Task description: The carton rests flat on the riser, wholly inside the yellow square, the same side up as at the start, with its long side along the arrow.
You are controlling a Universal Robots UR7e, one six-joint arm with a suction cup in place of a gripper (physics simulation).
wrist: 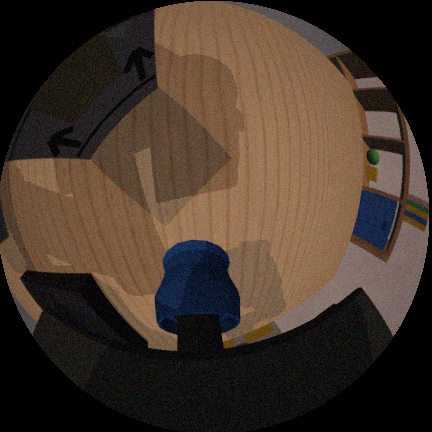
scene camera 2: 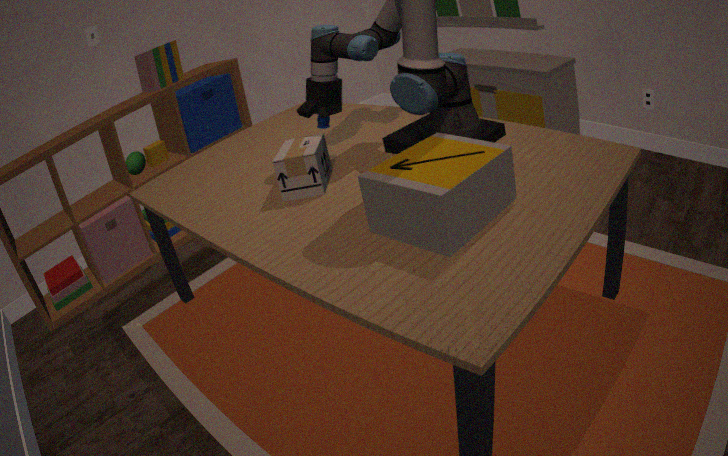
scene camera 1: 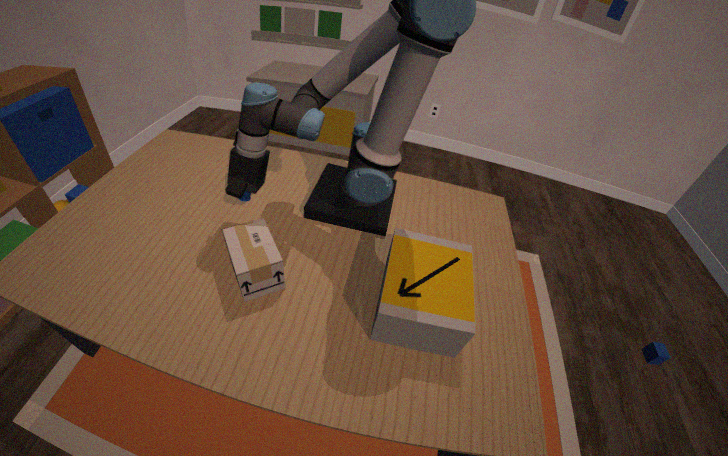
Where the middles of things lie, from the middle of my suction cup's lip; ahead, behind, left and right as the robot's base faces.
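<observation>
From my suction cup, I find the carton (scene camera 1: 258,265) 50 mm below, 170 mm ahead and 110 mm to the left. The grey riser (scene camera 2: 438,194) is 40 mm below the suction cup, 520 mm to the left of it and 130 mm ahead of it.
</observation>
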